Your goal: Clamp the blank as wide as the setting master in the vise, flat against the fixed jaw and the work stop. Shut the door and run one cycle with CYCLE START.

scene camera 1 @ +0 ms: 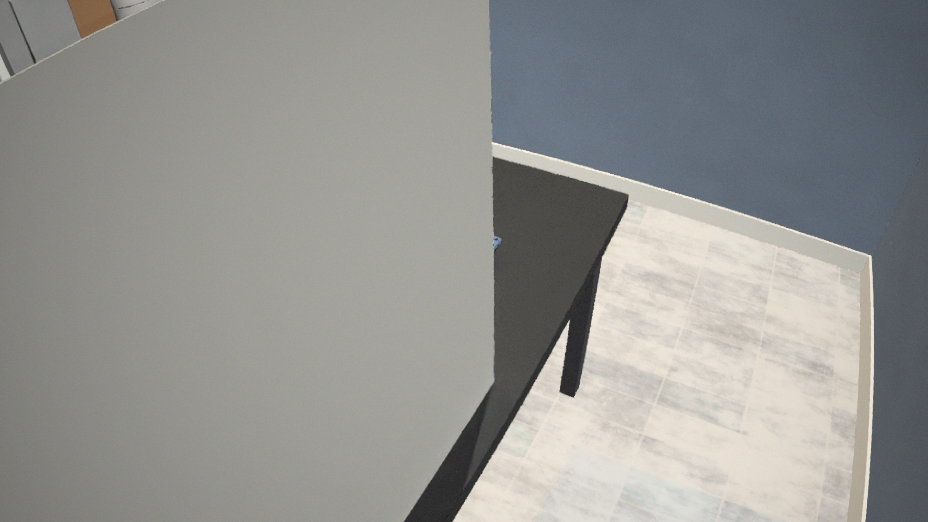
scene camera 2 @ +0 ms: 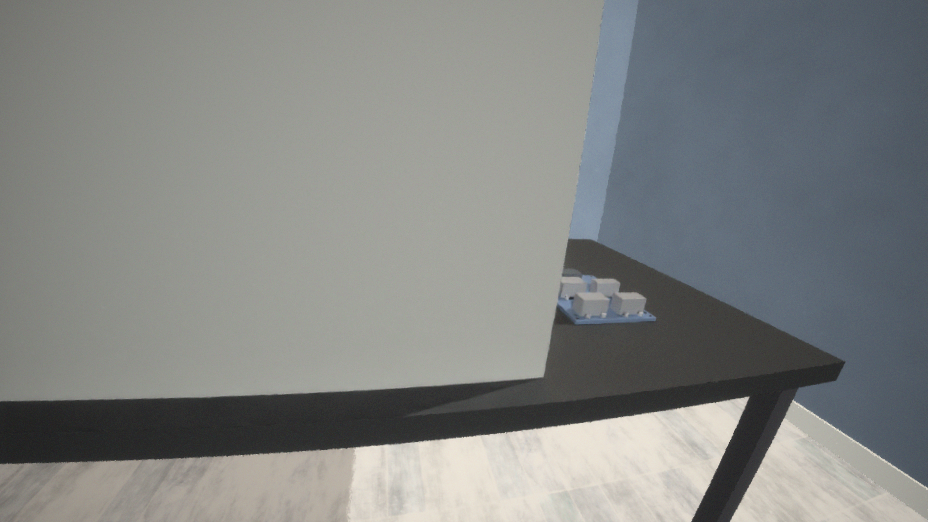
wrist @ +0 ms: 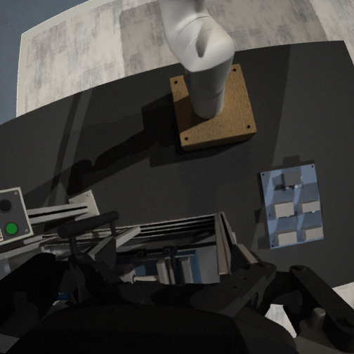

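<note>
Several light grey blocks (scene camera 2: 628, 303) (wrist: 284, 210) stand on a blue plate (scene camera 1: 497, 242) (scene camera 2: 613, 320) (wrist: 295, 196). A darker grey block (wrist: 292, 178) stands at its far end; I cannot tell which blank matches the setting master. The vise (wrist: 172, 270), with grey jaws over blue, shows partly inside the machine; my gripper hides the rest. The door's dark handle (wrist: 89, 225) is at the left of the opening, and the door stands open. The green CYCLE START button (wrist: 11, 228) is at the far left. My gripper (wrist: 172, 254) is open and empty, above the machine; the scene views hide it.
The machine's large grey wall (scene camera 1: 259, 259) (scene camera 2: 279, 194) blocks much of both scene views. My arm's base stands on a wooden board (wrist: 215, 132) on the dark table (scene camera 1: 551, 227) (scene camera 2: 700, 337) (wrist: 310, 100). A bracket arm (wrist: 57, 212) carries the button panel (wrist: 22, 212).
</note>
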